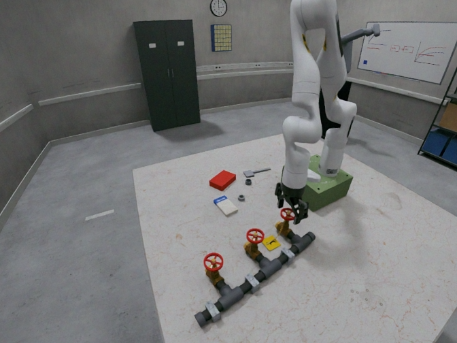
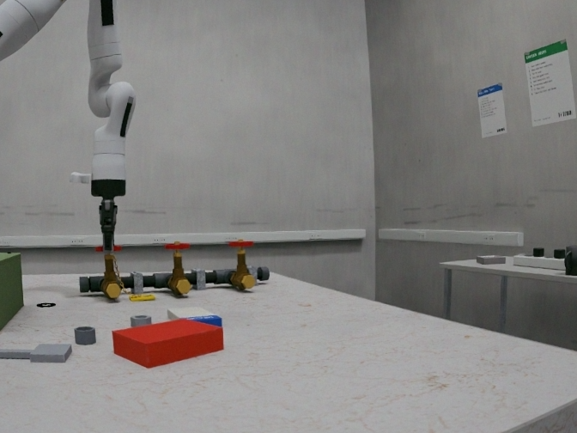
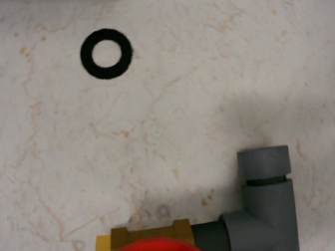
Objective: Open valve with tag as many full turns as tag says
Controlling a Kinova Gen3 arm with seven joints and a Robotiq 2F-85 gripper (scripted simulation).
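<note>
My hand is 8 cm short of the yellow tag, 2 cm to the right of it and 11 cm above it. Also, from my hand: red block (10 cm ahead, 41 cm to the right, 10 cm below); white-and-blue box (15 cm ahead, 23 cm to the right, 10 cm below); grey flat tool (9 cm behind, 42 cm to the right, 10 cm below).
</note>
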